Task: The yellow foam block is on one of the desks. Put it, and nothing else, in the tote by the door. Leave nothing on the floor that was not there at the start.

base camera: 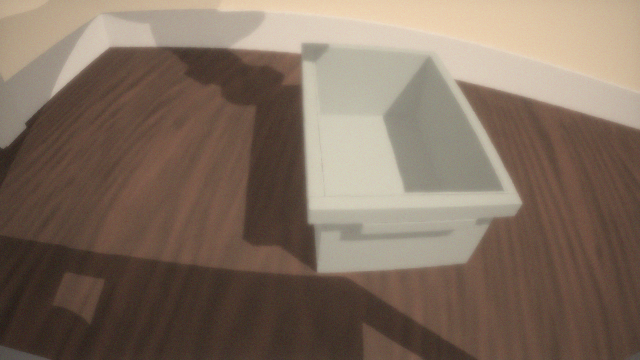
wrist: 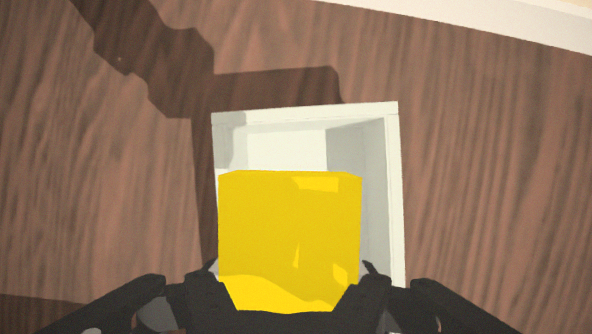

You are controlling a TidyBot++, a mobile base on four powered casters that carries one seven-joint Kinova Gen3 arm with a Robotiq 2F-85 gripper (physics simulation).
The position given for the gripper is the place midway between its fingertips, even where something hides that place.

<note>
In view: the gripper (wrist: pixel 289 268), a yellow foam block (wrist: pixel 288 241) and a pale grey tote (base camera: pixel 400 173).
The pale grey tote shows as well in the wrist view (wrist: pixel 363 139). The base camera view misses the yellow foam block: it is out of frame.
</note>
